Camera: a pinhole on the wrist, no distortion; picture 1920 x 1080 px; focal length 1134.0 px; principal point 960.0 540.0 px. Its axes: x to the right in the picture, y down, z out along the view. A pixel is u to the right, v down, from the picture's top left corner.
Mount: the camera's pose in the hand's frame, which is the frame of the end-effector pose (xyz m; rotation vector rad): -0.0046 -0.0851 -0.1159 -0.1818 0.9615 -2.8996
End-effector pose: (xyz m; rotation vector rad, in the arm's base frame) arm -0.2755 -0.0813 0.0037 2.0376 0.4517 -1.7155
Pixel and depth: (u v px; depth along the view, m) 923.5 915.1 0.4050
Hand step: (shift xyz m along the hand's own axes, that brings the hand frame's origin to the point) 0.0695 -0.4295 0.1250
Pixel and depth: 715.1 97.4 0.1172
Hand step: 0.0348 -0.1147 0.0026
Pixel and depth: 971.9 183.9 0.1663
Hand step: 0.0145 -0.1416 0.0479
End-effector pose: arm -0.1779 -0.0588 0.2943 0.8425 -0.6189 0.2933
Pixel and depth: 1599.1 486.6 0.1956
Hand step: -0.0871 -0.2057 0.0549
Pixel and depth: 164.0 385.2 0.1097
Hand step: 0.0861 -0.1290 -0.0263
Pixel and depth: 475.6 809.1 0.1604
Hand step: 0.0868 -0.2023 -0.0170
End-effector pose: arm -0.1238 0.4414 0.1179 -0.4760 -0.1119 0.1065
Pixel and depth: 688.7 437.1 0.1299
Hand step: 0.0436 -0.1487 -0.0082
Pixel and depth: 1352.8 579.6 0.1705
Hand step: -0.0393 -0.1971 0.0214
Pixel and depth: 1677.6 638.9 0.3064
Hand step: -0.1532 -0.3093 0.1288
